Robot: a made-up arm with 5 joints.
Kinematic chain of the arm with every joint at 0, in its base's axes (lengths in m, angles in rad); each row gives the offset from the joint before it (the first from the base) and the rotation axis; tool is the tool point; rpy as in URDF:
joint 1: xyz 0.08 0 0.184 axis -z
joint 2: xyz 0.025 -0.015 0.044 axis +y
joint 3: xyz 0.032 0 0.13 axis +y
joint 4: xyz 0.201 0 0.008 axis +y
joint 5: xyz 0.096 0.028 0 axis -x
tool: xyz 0 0 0 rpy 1.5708 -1.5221 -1.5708
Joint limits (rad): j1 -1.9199..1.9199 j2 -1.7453..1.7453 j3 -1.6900..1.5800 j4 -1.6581..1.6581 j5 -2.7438..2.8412
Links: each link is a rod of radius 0.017 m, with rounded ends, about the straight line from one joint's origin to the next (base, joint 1, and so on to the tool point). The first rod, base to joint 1, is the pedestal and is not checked.
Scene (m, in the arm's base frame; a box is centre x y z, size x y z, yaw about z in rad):
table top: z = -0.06
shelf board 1: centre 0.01 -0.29 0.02 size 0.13 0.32 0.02 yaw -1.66
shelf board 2: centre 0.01 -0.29 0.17 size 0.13 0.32 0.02 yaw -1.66
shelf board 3: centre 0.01 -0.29 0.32 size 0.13 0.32 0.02 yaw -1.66
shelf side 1: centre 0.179 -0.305 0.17 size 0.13 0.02 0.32 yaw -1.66
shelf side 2: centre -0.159 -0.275 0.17 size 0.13 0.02 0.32 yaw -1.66
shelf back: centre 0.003 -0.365 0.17 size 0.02 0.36 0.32 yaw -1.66
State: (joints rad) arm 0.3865 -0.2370 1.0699 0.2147 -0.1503
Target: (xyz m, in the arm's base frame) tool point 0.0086 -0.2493 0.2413
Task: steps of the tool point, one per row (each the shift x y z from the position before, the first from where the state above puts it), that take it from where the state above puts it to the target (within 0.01 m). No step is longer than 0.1 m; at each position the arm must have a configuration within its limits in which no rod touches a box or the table.
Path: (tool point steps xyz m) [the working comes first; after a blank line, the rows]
Joints at the target: 1.8999 -0.5311 0.8985 0.1838 -0.1503
Straight joint move there: touches shelf board 2, shelf side 1.

1: -0.0279 -0.0464 0.0180
2: -0.0385 -0.0361 0.0150
3: -0.0454 -0.0239 0.0121
4: -0.0483 -0.0113 0.0093
5: -0.0481 0.0004 0.0070
6: -0.0455 0.0110 0.0050
7: -0.0036 -0.0127 0.0163
8: -0.0050 -0.0172 0.0127
9: -0.0061 -0.0208 0.0080
10: -0.0068 -0.0234 0.0025

